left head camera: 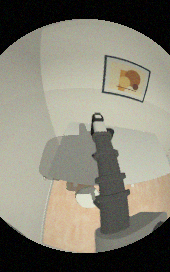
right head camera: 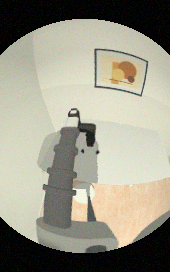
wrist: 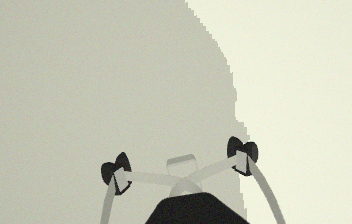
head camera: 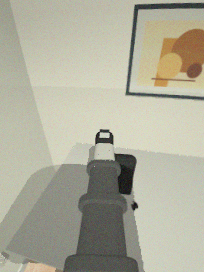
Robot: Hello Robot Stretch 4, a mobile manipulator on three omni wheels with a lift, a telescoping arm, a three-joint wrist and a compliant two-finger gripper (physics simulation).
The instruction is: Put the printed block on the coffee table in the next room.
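A small pale block-like shape (wrist: 181,160), possibly the printed block, shows in the wrist view low in the middle, beyond the gripper's linkage, which partly hides it. No print can be made out on it. My gripper (right head camera: 90,151) (wrist: 180,157) is open, with its black fingertips wide apart to the left and right of that shape and touching nothing visible. It hangs over a white table top (head camera: 172,200) (left head camera: 142,155) (right head camera: 125,155). The block cannot be made out in the head views, where the arm and its shadow cover part of the table. A coffee table in another room does not show.
A framed picture (head camera: 131,60) (left head camera: 104,75) (right head camera: 95,70) hangs on the wall behind the table. A side wall (head camera: 15,130) (left head camera: 20,120) (right head camera: 17,115) stands at the left. A round white object (left head camera: 86,199) (right head camera: 82,195) is low down near the table's front edge, above a wood-coloured floor (left head camera: 70,225) (right head camera: 120,210).
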